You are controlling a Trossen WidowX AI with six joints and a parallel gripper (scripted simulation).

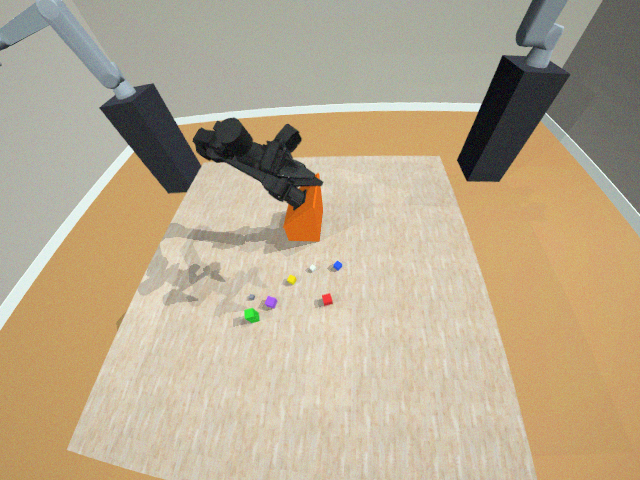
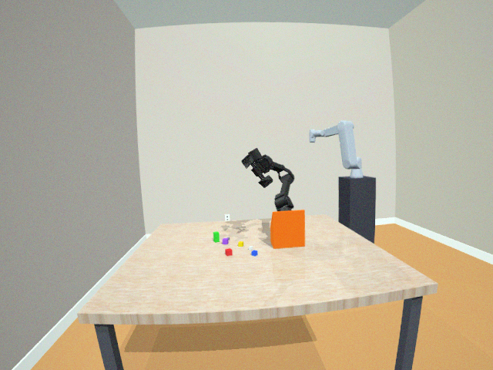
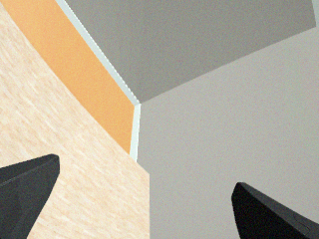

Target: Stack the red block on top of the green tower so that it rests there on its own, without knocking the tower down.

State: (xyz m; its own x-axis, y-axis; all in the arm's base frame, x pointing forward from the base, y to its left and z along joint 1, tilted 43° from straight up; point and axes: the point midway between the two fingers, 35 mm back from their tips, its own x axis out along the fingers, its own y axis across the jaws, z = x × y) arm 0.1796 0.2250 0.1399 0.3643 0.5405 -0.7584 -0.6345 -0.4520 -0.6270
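Right now my gripper tip is 14 cm short of the red block and 38 cm above it. The rest, counted from my gripper tip: blue block 1 cm ahead, 3 cm to the left, 39 cm below; then white block 2 cm ahead, 6 cm to the right, 39 cm below; then yellow block 7 cm ahead, 13 cm to the right, 39 cm below.
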